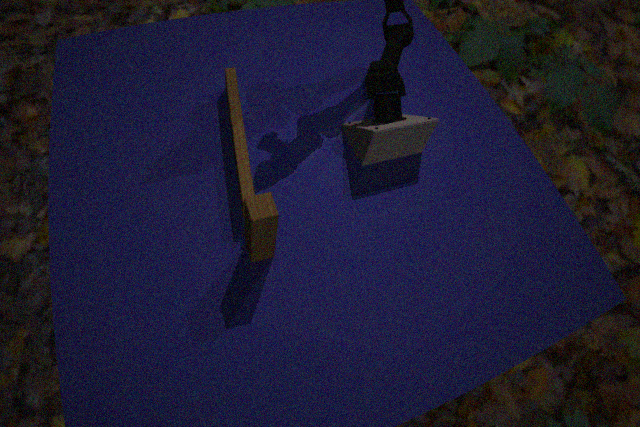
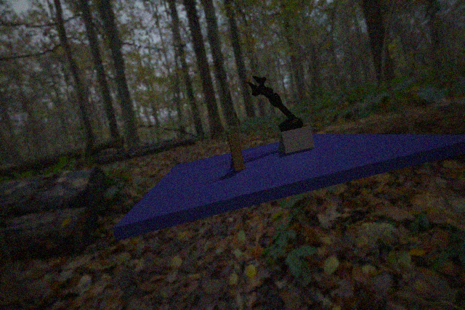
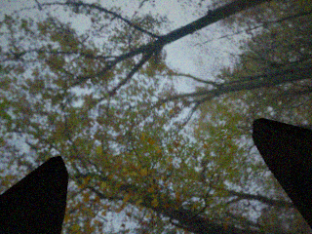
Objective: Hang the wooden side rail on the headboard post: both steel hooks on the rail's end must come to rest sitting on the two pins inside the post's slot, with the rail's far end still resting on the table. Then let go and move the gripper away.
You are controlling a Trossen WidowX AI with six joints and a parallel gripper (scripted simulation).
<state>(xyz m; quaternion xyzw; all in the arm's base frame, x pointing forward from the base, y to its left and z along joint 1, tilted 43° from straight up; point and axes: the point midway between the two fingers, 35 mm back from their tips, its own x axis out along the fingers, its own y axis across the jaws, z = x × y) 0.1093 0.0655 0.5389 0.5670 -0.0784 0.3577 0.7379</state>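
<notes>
My gripper tip is now 34 cm short of the wooden headboard post, 48 cm to the right of it and 46 cm above it.
</notes>
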